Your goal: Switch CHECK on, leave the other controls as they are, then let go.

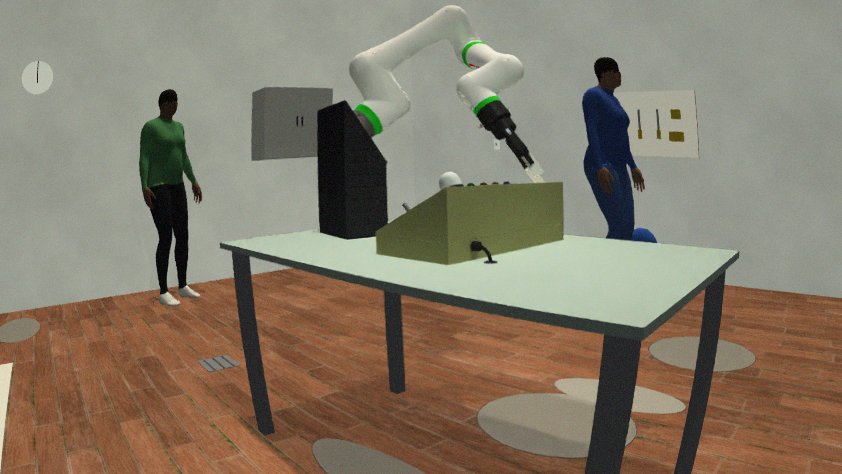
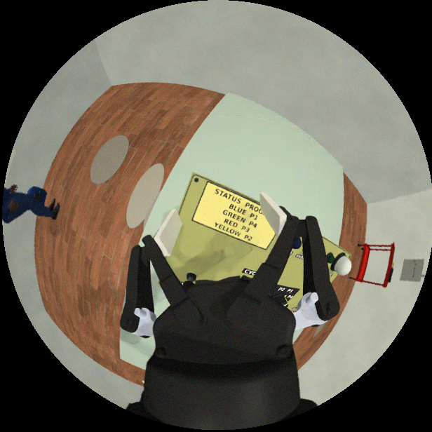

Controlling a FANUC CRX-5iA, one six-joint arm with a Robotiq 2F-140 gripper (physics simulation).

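Olive control box (image 1: 460, 223) visible, the box also at (image 2: 224, 233). My gripper (image 1: 540, 180) visible as well, likewise at (image 2: 218, 208).
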